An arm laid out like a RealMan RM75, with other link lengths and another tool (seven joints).
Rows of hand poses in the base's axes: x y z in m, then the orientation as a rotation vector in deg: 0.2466, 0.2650, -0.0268, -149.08, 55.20, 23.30; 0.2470, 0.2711, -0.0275, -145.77, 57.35, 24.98; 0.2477, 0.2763, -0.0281, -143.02, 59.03, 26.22; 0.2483, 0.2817, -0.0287, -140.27, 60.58, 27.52; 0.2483, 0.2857, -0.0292, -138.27, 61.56, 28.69; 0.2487, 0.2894, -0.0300, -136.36, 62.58, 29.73; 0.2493, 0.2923, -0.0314, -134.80, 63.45, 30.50; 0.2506, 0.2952, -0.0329, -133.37, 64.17, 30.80; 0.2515, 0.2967, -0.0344, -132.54, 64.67, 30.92
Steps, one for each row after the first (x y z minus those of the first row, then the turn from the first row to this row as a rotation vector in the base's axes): 0.0004, 0.0061, -0.0007, 2.25, 1.06, -2.25; 0.0011, 0.0113, -0.0013, 4.10, 1.86, -4.10; 0.0017, 0.0167, -0.0019, 5.97, 2.71, -5.88; 0.0017, 0.0207, -0.0024, 7.38, 3.48, -7.07; 0.0021, 0.0244, -0.0032, 8.67, 4.19, -8.27; 0.0027, 0.0273, -0.0046, 9.69, 4.75, -9.29; 0.0040, 0.0302, -0.0061, 10.61, 4.95, -10.24; 0.0049, 0.0317, -0.0076, 11.09, 5.05, -10.86
